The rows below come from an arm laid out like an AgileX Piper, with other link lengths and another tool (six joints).
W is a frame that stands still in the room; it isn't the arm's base.
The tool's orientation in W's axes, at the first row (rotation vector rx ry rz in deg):
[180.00, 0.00, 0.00]
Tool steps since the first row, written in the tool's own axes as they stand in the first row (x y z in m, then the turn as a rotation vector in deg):
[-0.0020, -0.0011, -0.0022, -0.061, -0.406, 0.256]
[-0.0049, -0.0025, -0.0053, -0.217, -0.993, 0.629]
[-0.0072, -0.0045, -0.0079, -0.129, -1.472, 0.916]
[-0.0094, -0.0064, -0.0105, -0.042, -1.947, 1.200]
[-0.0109, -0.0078, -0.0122, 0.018, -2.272, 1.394]
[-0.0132, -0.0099, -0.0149, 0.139, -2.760, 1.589]
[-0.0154, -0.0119, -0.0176, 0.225, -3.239, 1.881]
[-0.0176, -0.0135, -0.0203, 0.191, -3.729, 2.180]
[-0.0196, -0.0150, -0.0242, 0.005, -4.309, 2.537]
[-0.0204, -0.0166, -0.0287, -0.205, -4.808, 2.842]
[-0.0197, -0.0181, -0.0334, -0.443, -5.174, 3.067]
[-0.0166, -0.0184, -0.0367, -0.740, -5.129, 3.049]
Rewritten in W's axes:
[-0.0020, 0.0011, 0.0022, -0.061, 0.406, -0.256]
[-0.0049, 0.0025, 0.0053, -0.217, 0.993, -0.629]
[-0.0072, 0.0045, 0.0079, -0.129, 1.472, -0.916]
[-0.0094, 0.0064, 0.0105, -0.042, 1.947, -1.200]
[-0.0109, 0.0078, 0.0122, 0.018, 2.272, -1.394]
[-0.0132, 0.0099, 0.0149, 0.139, 2.760, -1.589]
[-0.0154, 0.0119, 0.0176, 0.225, 3.239, -1.881]
[-0.0176, 0.0135, 0.0203, 0.191, 3.729, -2.180]
[-0.0196, 0.0150, 0.0242, 0.005, 4.309, -2.537]
[-0.0204, 0.0166, 0.0287, -0.205, 4.808, -2.842]
[-0.0197, 0.0181, 0.0334, -0.443, 5.174, -3.067]
[-0.0166, 0.0184, 0.0367, -0.740, 5.129, -3.049]

